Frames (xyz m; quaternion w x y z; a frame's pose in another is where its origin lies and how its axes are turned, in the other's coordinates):
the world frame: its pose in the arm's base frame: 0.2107 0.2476 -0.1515 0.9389 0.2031 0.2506 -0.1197
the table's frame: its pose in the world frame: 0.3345 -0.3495 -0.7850 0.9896 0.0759 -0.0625 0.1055
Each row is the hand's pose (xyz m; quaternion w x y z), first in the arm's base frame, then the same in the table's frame.
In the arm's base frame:
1: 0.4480 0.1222 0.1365 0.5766 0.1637 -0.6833 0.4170
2: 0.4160 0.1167 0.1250 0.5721 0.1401 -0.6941 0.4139
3: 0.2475 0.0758 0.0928 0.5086 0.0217 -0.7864 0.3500
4: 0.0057 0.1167 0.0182 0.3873 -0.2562 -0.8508 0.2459
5: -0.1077 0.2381 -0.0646 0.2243 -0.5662 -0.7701 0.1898
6: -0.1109 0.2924 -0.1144 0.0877 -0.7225 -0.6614 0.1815
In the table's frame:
1: -0.0153 0.6129 1.1081 0.4610 -0.0450 -0.6054 0.6472
2: -0.0417 0.5962 1.0936 0.4483 -0.0649 -0.6170 0.6435
3: -0.1901 0.5135 1.0462 0.3426 -0.1430 -0.7185 0.5881
4: -0.3940 0.4619 0.8998 0.1426 -0.3497 -0.8045 0.4585
5: -0.4743 0.4966 0.7361 0.0856 0.5895 0.7347 -0.3246
6: -0.4612 0.5143 0.6657 0.2421 0.7011 0.6210 -0.2533

